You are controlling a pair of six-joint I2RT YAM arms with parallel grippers.
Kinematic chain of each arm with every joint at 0, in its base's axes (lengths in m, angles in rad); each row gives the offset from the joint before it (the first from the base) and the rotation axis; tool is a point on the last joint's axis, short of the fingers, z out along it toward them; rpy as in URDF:
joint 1: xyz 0 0 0.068 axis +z
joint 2: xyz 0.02 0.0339 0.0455 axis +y
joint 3: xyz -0.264 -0.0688 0 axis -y
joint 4: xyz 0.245 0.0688 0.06 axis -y
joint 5: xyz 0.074 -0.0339 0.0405 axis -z
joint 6: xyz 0.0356 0 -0.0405 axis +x
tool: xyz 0 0 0 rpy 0 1.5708 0
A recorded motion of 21 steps. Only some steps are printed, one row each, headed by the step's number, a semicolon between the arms.
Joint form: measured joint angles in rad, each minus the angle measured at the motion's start. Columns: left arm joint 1, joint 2, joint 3, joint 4, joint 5, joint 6; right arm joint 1, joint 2, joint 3, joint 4, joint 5, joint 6.
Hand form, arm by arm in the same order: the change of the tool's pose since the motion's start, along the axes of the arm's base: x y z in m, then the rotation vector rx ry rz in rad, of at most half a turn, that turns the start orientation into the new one. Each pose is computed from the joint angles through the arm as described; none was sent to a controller.
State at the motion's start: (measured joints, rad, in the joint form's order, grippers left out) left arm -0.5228 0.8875 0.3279 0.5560 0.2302 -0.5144; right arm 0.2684 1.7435 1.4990 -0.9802 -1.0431 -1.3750
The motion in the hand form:
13: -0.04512 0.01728 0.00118 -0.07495 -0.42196 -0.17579; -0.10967 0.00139 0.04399 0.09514 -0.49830 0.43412
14: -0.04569 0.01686 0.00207 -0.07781 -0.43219 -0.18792; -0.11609 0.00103 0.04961 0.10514 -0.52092 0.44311
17: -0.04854 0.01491 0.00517 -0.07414 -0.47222 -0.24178; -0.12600 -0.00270 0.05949 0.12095 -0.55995 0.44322
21: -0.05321 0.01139 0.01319 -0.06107 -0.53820 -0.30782; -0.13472 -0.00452 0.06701 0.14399 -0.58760 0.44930
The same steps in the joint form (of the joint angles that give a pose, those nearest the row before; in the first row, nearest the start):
13: -0.0073 -0.2129 -0.2007 0.3532 0.1911 0.1202; 0.1213 -0.3395 -0.1606 -0.2529 -0.0298 -0.6584
14: -0.0092 -0.2102 -0.2003 0.3651 0.2021 0.1206; 0.1297 -0.3643 -0.1606 -0.2567 -0.0336 -0.6615
17: -0.0195 -0.2095 -0.1961 0.3860 0.2510 0.1362; 0.1308 -0.4089 -0.1606 -0.2606 -0.0420 -0.6615
21: -0.0447 -0.2213 -0.1751 0.3834 0.3036 0.1766; 0.1373 -0.4433 -0.1606 -0.2636 -0.0576 -0.6611

